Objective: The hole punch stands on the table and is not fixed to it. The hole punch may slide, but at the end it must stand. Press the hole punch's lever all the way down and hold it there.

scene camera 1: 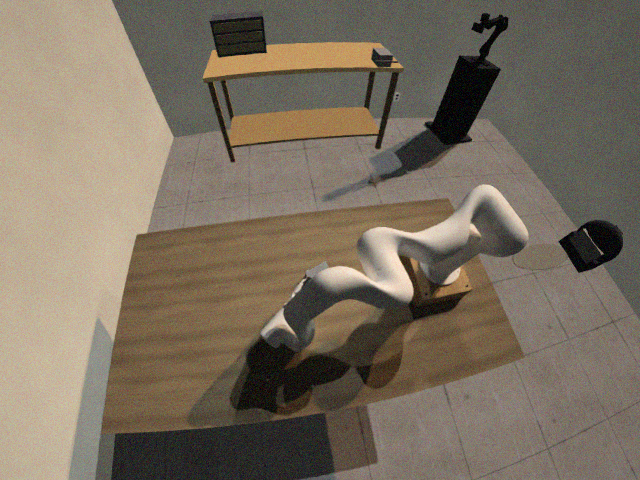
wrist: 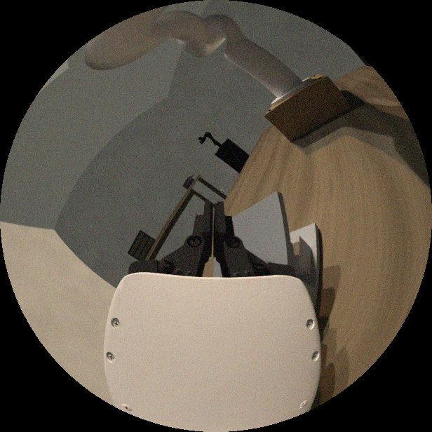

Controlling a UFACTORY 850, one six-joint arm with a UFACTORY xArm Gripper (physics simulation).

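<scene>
The hole punch stands on the wooden table. In the scene view, a grey corner of the hole punch [scene camera 1: 316, 269] shows behind the arm, which hides most of it. In the wrist view, its broad grey lever [wrist: 260, 227] lies right of the fingers, with a gap to the base [wrist: 306, 233] farther right. My gripper [wrist: 212, 213] is shut and empty. Its fingers overlap the lever's left edge in the wrist view. Whether they touch it cannot be told. The fingers are hidden behind the arm in the scene view.
The arm's wooden mounting block [scene camera 1: 447, 292] [wrist: 310, 107] stands on the wooden table [scene camera 1: 206, 268] [wrist: 370, 200]. A workbench [scene camera 1: 310, 56] with a drawer unit [scene camera 1: 239, 36] and a black pedestal [scene camera 1: 465, 98] stand beyond the table. A pale wall [scene camera 1: 62, 206] rises at the left.
</scene>
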